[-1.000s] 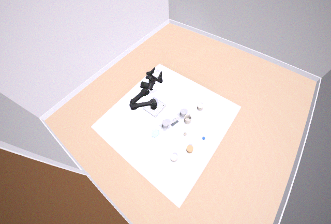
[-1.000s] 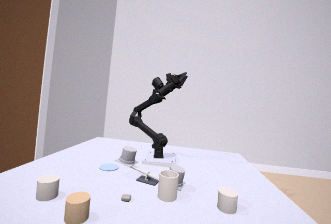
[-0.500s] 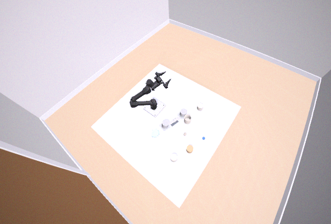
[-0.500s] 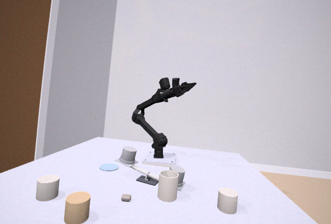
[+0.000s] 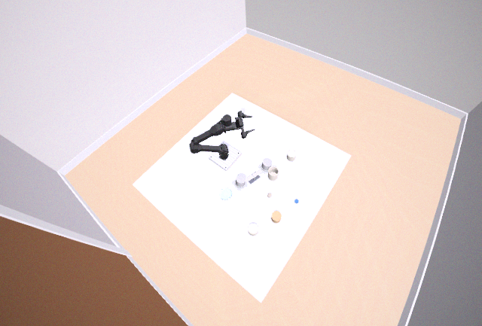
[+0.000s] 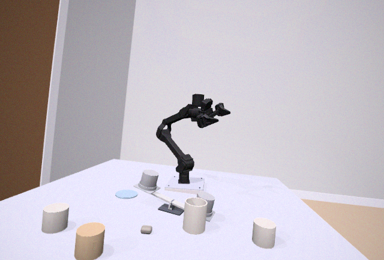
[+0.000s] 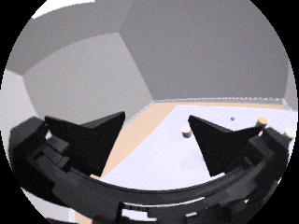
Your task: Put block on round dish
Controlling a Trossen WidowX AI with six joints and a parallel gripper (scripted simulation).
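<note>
The pale block lies 150 mm ahead of my gripper tip, 90 mm to the right of it and 370 mm below it. Also, from my gripper tip: light blue round dish (40 mm behind, 420 mm to the right, 410 mm below); then small lump (270 mm ahead, 290 mm to the right, 400 mm below); then small blue ball (470 mm ahead, 240 mm to the right, 400 mm below).
</note>
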